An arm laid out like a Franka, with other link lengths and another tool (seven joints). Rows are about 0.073 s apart.
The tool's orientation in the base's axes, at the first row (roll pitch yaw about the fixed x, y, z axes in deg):
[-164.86, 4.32, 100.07]
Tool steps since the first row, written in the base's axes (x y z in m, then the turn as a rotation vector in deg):
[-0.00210, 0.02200, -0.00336, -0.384, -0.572, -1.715]
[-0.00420, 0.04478, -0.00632, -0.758, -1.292, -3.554]
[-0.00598, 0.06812, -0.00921, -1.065, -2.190, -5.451]
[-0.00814, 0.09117, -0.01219, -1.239, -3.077, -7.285]
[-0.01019, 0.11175, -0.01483, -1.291, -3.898, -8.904]
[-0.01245, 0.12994, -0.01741, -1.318, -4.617, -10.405]
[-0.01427, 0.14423, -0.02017, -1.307, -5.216, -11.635]
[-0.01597, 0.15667, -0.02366, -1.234, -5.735, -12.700]
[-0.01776, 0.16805, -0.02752, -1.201, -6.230, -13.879]
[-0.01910, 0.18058, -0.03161, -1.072, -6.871, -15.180]
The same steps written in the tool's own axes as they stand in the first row. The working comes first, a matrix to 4 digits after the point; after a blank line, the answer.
The tool's axes in the first row as the columns of a matrix, in the base's axes (used below as rounded here):
[-0.1744, 0.9539, -0.2444]
[0.9818, 0.1494, -0.1173]
[-0.0753, -0.2604, -0.9625]

[0.02222, 0.00216, 0.00117, -0.365, -0.005, 1.812]
[0.04517, 0.00433, 0.00186, -0.869, 0.009, 3.758]
[0.06862, 0.00687, 0.00234, -1.554, 0.076, 5.764]
[0.09185, 0.00903, 0.00303, -2.256, 0.255, 7.676]
[0.11261, 0.01084, 0.00366, -2.931, 0.505, 9.343]
[0.13106, 0.01207, 0.00456, -3.520, 0.762, 10.879]
[0.14561, 0.01319, 0.00598, -4.017, 1.004, 12.130]
[0.15839, 0.01433, 0.00830, -4.459, 1.273, 13.198]
[0.17016, 0.01533, 0.01112, -4.862, 1.538, 14.383]
[0.18300, 0.01699, 0.01391, -5.416, 1.904, 15.679]

